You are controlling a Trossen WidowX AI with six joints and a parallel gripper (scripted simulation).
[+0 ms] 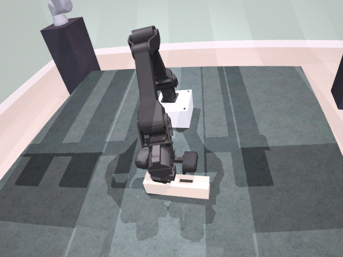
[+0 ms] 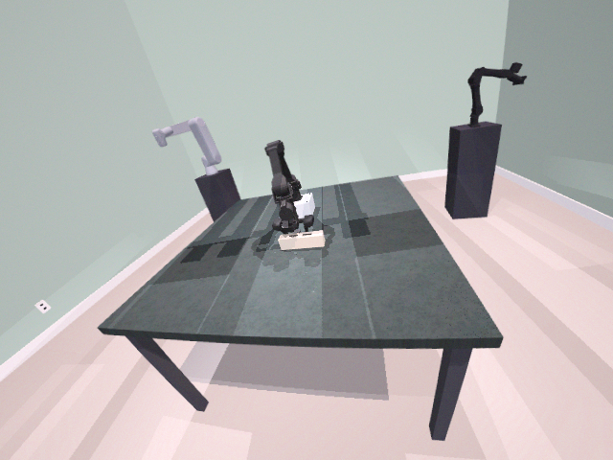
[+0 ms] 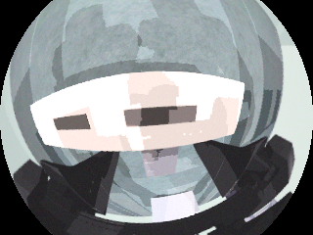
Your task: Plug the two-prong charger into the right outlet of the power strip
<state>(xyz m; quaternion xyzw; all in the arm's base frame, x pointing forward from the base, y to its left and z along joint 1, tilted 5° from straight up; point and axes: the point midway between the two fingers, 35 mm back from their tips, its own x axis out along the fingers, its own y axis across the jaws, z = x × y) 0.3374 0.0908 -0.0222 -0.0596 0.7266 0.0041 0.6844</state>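
My gripper tip is 20 mm short of the dark charger and 10 mm below it.
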